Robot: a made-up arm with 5 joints. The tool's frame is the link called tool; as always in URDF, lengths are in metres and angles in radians.
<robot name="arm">
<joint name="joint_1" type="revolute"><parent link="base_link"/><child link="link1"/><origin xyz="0.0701 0.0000 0.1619"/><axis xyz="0 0 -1"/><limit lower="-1.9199" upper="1.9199" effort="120" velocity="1.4"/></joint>
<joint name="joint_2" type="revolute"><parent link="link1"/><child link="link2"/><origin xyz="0.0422 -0.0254 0.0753"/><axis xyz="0 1 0"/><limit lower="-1.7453" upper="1.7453" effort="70" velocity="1"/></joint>
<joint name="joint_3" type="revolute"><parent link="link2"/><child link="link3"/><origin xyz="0.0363 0.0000 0.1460"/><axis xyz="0 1 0"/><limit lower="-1.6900" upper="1.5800" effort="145" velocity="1.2"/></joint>
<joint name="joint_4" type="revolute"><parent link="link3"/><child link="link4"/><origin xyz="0.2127 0.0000 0.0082"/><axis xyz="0 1 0"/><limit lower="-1.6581" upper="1.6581" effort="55" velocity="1.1"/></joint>
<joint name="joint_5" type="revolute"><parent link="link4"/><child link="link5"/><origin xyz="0.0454 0.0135 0.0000"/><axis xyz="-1 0 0"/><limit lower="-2.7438" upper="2.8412" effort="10" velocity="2.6"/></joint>
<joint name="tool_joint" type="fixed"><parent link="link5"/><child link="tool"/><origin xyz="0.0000 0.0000 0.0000" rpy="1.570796 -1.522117 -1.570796"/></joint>
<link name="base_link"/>
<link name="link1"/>
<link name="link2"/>
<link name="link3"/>
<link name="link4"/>
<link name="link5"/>
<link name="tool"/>
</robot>
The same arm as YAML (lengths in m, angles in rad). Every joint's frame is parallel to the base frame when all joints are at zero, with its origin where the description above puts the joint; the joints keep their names.
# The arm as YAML. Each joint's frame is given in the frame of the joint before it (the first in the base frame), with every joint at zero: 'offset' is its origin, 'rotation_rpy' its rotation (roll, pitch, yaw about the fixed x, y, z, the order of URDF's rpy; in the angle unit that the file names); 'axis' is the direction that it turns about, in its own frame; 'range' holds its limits. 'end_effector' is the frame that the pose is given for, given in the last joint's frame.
length_unit: m
angle_unit: rad
chain:
  - id: joint_1
    offset: [0.0701, 0.0, 0.1619]
    rotation_rpy: [0.0, 0.0, 0.0]
    axis: [0.0, 0.0, -1.0]
    range: [-1.9199, 1.9199]
  - id: joint_2
    offset: [0.0422, -0.0254, 0.0753]
    rotation_rpy: [0.0, 0.0, 0.0]
    axis: [0.0, 1.0, 0.0]
    range: [-1.7453, 1.7453]
  - id: joint_3
    offset: [0.0363, 0.0, 0.146]
    rotation_rpy: [0.0, 0.0, 0.0]
    axis: [0.0, 1.0, 0.0]
    range: [-1.69, 1.58]
  - id: joint_4
    offset: [0.2127, 0.0, 0.0082]
    rotation_rpy: [0.0, 0.0, 0.0]
    axis: [0.0, 1.0, 0.0]
    range: [-1.6581, 1.6581]
  - id: joint_5
    offset: [0.0454, 0.0135, 0.0]
    rotation_rpy: [0.0, 0.0, 0.0]
    axis: [-1.0, 0.0, 0.0]
    range: [-2.7438, 2.8412]
end_effector:
  offset: [0.0, 0.0, 0.0]
  rotation_rpy: [1.5708, -1.5221, -1.5708]

